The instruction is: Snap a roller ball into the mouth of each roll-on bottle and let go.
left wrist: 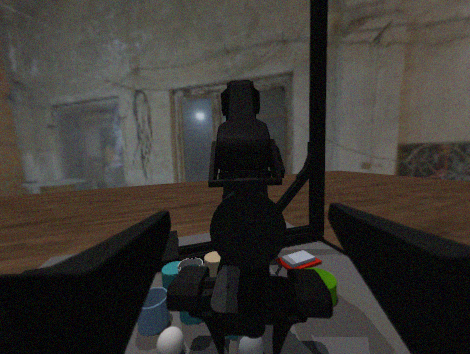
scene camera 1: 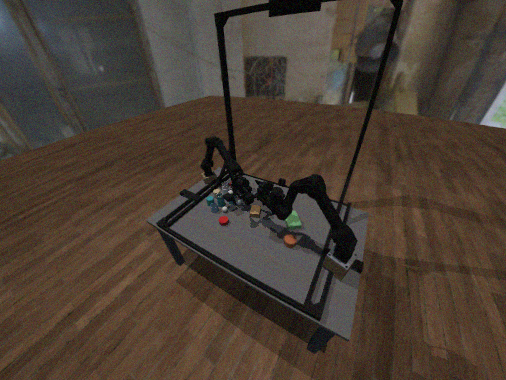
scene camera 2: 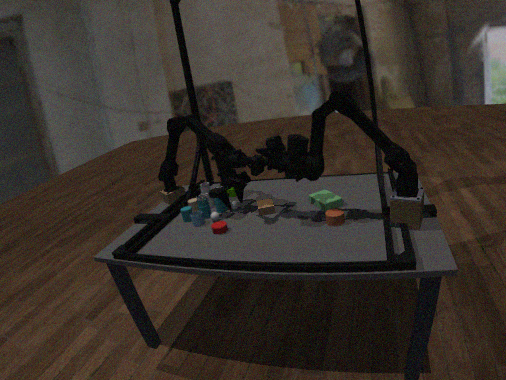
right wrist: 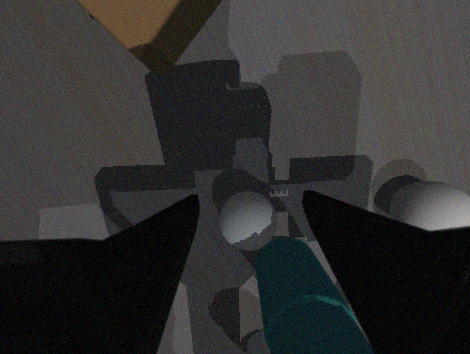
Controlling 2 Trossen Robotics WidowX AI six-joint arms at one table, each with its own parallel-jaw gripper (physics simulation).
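Pixels of known places: left gripper, between the fingertips: [left wrist: 249, 214] [scene camera 1: 249, 183] [scene camera 2: 248, 153]; right gripper, between the fingertips: [scene camera 1: 239, 203] [scene camera 2: 236, 205] [right wrist: 250, 199]; left arm's base, origin of its link: [scene camera 1: 342, 255] [scene camera 2: 407, 192]; right arm's base, origin of its link: [scene camera 1: 208, 174] [scene camera 2: 171, 189].
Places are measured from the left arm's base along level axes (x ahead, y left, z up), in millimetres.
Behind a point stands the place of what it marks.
Observation:
A grey-white ball [right wrist: 247, 220] {x 672, y 59, z -69 mm} [left wrist: 251, 345] {x 668, y 58, z -71 mm} [scene camera 2: 234, 204] {x 668, y 68, z -76 mm} lies on the table between the open fingertips of my right gripper [right wrist: 250, 199] {x 667, y 62, z -85 mm} [scene camera 2: 233, 197] {x 667, y 62, z -85 mm}, ungripped. The tip of a teal bottle [right wrist: 305, 280] {x 705, y 85, z -60 mm} is close beside it. A second white ball [right wrist: 432, 206] {x 679, y 156, z -73 mm} [left wrist: 171, 341] {x 677, y 161, z -71 mm} [scene camera 2: 215, 216] {x 675, y 177, z -78 mm} lies outside the fingers. Another teal bottle [scene camera 2: 203, 207] {x 742, y 167, z -52 mm} [left wrist: 191, 316] has a clear collar; its mouth is too small to read. A clear bottle [scene camera 2: 205, 189] {x 802, y 81, z -15 mm} stands behind. My right gripper hides part of the bottles in the left wrist view. My left gripper [scene camera 2: 254, 164] is open and empty, high above the table.
A blue cup [left wrist: 154, 312] {x 721, y 200, z -66 mm} [scene camera 2: 198, 218] {x 720, y 224, z -70 mm}, a teal cylinder [left wrist: 171, 272] {x 798, y 199, z -51 mm} and a beige cylinder [left wrist: 212, 261] {x 833, y 125, z -52 mm} stand near the bottles. A red disc [scene camera 2: 219, 227] {x 593, y 246, z -76 mm}, tan block [scene camera 2: 265, 206] {x 523, y 59, z -72 mm}, green block [scene camera 2: 325, 199] {x 324, y -48, z -72 mm}, orange cylinder [scene camera 2: 335, 217] {x 229, y 82, z -71 mm} and lime cylinder [left wrist: 327, 286] {x 768, y -82, z -68 mm} are around.

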